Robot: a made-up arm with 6 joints.
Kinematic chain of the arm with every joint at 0, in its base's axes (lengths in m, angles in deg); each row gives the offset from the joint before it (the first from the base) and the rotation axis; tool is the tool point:
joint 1: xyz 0 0 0.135 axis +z
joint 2: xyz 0 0.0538 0 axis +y
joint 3: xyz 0 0 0.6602 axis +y
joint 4: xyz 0 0 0.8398 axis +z
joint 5: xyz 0 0 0 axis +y
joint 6: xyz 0 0 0.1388 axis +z
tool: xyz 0 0 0
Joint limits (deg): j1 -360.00..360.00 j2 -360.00..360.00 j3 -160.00..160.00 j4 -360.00..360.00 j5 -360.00..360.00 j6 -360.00..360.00
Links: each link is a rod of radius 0.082 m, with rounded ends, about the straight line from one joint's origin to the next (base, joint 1, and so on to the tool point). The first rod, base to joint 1, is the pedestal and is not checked.
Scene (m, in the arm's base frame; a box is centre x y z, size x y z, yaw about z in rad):
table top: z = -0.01
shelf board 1: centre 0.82 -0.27 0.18 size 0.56 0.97 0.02 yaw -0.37
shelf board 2: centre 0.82 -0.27 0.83 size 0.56 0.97 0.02 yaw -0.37
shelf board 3: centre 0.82 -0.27 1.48 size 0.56 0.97 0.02 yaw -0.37
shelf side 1: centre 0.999 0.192 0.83 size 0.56 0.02 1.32 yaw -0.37
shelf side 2: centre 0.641 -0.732 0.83 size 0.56 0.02 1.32 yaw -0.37
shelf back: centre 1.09 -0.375 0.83 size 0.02 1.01 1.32 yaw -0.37
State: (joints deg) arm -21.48 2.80 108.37 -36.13 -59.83 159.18
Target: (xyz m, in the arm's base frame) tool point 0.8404 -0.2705 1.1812
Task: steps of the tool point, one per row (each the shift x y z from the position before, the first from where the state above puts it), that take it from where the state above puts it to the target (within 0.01 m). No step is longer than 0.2 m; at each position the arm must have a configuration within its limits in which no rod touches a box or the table.
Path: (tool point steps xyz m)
1: -0.1369 0.0516 0.0503
2: -0.1349 0.0519 0.0153
3: -0.1256 0.0494 -0.0181
4: -0.1098 0.0438 -0.0475
5: 0.0136 -0.0274 0.1631
6: -0.0077 -0.0187 0.1611
7: -0.0272 -0.0075 0.1550
8: -0.0444 0.0057 0.1456
9: 0.1554 -0.0756 0.0407
10: 0.1748 -0.0687 0.0011
11: 0.1857 -0.0557 -0.0418

